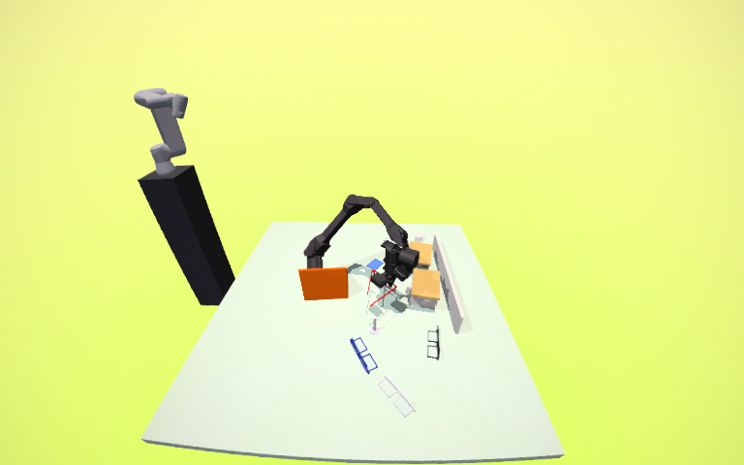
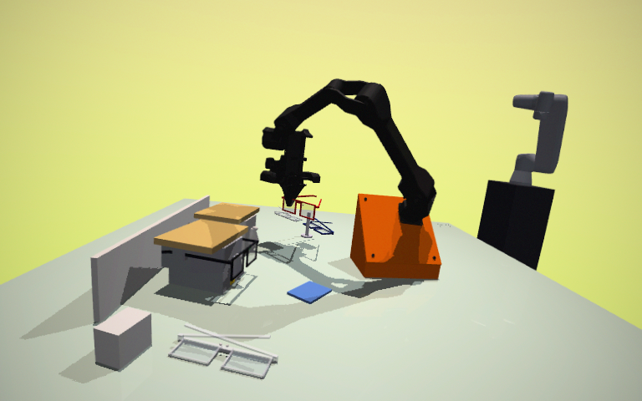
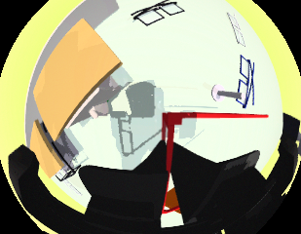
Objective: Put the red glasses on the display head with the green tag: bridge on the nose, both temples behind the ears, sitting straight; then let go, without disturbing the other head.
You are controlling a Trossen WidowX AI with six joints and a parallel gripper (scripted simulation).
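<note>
The small post is 13 cm to the right of my gripper tip, 10 cm below it and 7 cm behind it. The rest, counted from my gripper tip: blue pad: 29 cm to the left, 12 cm below, 5 cm behind.
</note>
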